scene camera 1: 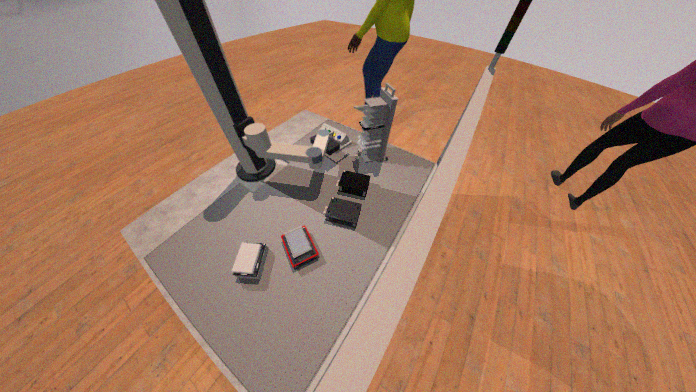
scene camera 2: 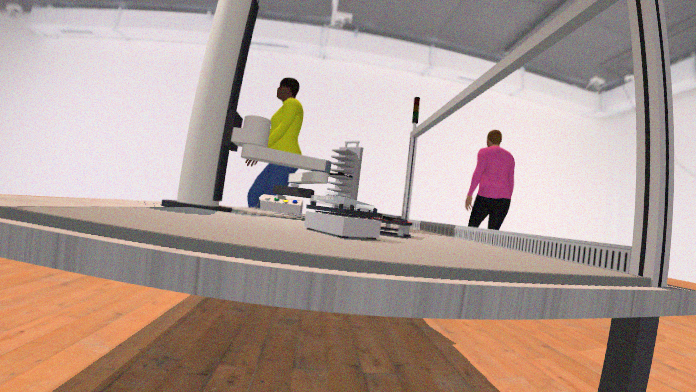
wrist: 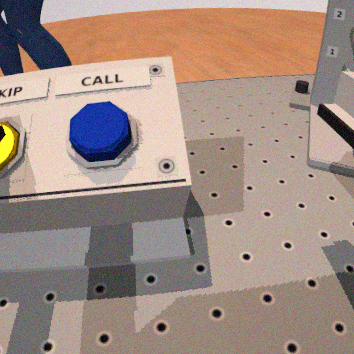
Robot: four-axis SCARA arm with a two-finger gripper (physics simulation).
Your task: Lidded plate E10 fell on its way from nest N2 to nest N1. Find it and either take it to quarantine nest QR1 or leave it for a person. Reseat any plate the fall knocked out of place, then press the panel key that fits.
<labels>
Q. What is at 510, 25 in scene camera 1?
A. A rail with signal light.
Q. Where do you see a blue CALL button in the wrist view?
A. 99, 131
</labels>
